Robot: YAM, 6 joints.
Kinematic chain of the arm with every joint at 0, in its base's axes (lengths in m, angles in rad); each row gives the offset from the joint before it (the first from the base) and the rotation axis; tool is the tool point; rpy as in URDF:
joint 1: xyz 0 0 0.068 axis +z
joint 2: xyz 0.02 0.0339 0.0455 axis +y
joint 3: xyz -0.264 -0.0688 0 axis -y
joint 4: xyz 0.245 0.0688 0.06 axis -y
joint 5: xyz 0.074 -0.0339 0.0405 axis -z
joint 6: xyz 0.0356 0 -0.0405 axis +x
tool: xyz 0 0 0 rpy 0 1.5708 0
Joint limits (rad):
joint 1: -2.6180..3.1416
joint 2: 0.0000..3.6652
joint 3: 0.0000..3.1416
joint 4: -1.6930..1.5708
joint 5: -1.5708..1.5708
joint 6: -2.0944..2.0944
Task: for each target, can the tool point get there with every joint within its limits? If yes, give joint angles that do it. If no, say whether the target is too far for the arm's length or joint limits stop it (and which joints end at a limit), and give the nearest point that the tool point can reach.
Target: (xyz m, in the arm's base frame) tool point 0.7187 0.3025 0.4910
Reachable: no: too far | nearest point 0.5350 0.2252 0.3920 | short by 0.223 m
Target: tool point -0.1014 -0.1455 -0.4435
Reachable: no: joint limits stop it (at a limit: joint 2) | nearest point -0.1079 -0.1549 -0.3754 | short by 0.069 m
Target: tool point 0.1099 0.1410 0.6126
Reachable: yes | joints -2.0379 0.6739 1.9519 0.3218 -1.3310 -1.5286
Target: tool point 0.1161 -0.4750 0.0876
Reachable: yes | joints -1.3994 2.4477 1.7125 -0.3153 -1.2162 0.6648
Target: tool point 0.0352 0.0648 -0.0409
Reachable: yes | joints 1.4905 3.1450 0.7391 -1.3701 0.9942 1.3471
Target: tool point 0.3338 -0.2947 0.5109
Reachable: yes | joints -0.8010 2.4766 2.8912 0.9590 -1.3315 0.0515
